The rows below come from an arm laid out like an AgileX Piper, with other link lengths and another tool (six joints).
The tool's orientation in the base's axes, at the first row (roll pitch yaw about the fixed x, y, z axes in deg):
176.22 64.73 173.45
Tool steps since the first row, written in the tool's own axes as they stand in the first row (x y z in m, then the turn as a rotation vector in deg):
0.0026 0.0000 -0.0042 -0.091 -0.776 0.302
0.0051 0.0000 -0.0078 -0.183 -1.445 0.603
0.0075 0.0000 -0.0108 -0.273 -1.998 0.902
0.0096 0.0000 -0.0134 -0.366 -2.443 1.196
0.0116 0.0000 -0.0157 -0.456 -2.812 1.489
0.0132 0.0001 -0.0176 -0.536 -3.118 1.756
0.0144 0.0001 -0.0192 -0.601 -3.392 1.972
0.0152 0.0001 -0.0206 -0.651 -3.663 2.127
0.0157 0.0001 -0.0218 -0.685 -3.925 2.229
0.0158 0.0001 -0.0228 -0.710 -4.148 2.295
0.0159 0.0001 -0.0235 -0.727 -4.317 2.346
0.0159 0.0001 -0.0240 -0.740 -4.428 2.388
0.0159 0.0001 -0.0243 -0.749 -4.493 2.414
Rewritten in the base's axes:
-0.0049 0.0003 -0.0006 0.269 -0.790 -0.068
-0.0092 0.0005 -0.0013 0.544 -1.474 -0.132
-0.0129 0.0008 -0.0022 0.822 -2.041 -0.194
-0.0162 0.0010 -0.0030 1.103 -2.501 -0.247
-0.0191 0.0012 -0.0038 1.386 -2.885 -0.301
-0.0215 0.0014 -0.0044 1.644 -3.204 -0.351
-0.0235 0.0015 -0.0048 1.852 -3.489 -0.392
-0.0251 0.0016 -0.0050 1.999 -3.767 -0.420
-0.0264 0.0017 -0.0049 2.091 -4.034 -0.440
-0.0273 0.0017 -0.0046 2.149 -4.261 -0.452
-0.0280 0.0018 -0.0044 2.193 -4.432 -0.463
-0.0284 0.0018 -0.0042 2.231 -4.545 -0.473
-0.0287 0.0018 -0.0040 2.255 -4.611 -0.477

